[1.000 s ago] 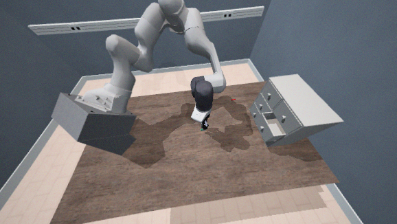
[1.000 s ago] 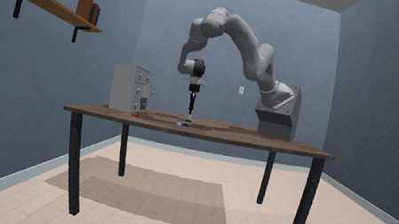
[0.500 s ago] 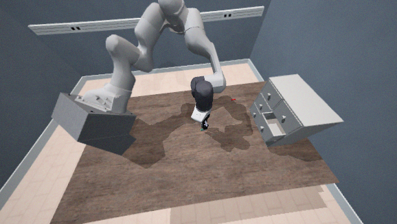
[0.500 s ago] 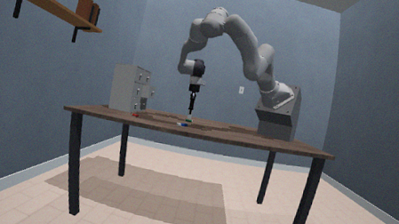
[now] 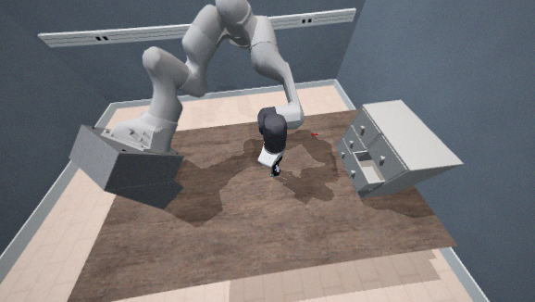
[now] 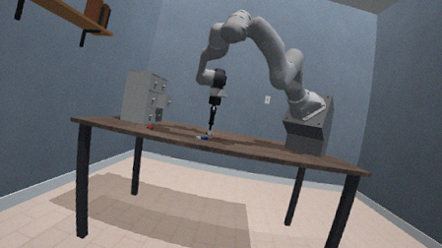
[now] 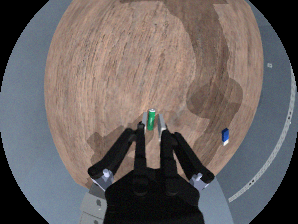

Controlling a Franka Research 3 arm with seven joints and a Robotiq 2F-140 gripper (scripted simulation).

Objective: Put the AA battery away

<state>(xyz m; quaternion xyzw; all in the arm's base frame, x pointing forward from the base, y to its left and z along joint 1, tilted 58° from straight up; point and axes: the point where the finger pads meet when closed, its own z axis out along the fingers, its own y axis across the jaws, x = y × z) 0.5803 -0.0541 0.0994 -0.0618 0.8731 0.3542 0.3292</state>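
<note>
My gripper is now 30 mm above the green AA battery. The rest, counted from my hand: small blue object 60 mm behind, 260 mm to the left, 30 mm below; then small red object 240 mm ahead, 320 mm to the left, 30 mm below.
</note>
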